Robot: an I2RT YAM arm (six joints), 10 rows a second.
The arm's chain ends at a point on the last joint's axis. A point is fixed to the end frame.
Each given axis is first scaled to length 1.
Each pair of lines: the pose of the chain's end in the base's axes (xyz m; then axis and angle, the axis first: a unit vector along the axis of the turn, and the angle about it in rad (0 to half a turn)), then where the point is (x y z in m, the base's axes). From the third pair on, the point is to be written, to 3 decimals.
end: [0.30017 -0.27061 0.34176 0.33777 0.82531 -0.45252 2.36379]
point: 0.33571 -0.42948 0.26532
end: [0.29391 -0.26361 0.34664 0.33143 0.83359 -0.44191 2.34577]
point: 0.33487 -0.42053 0.26889
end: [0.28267 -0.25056 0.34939 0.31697 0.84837 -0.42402 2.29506]
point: 0.336 -0.404 0.272
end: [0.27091 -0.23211 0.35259 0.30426 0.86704 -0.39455 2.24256]
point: 0.338 -0.379 0.273
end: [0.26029 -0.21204 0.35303 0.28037 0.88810 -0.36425 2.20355]
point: 0.340 -0.351 0.271
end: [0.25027 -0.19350 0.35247 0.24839 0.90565 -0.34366 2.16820]
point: 0.342 -0.325 0.271
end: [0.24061 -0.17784 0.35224 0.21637 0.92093 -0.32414 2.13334]
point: 0.343 -0.301 0.271
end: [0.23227 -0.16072 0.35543 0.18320 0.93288 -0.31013 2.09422]
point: 0.345 -0.277 0.277
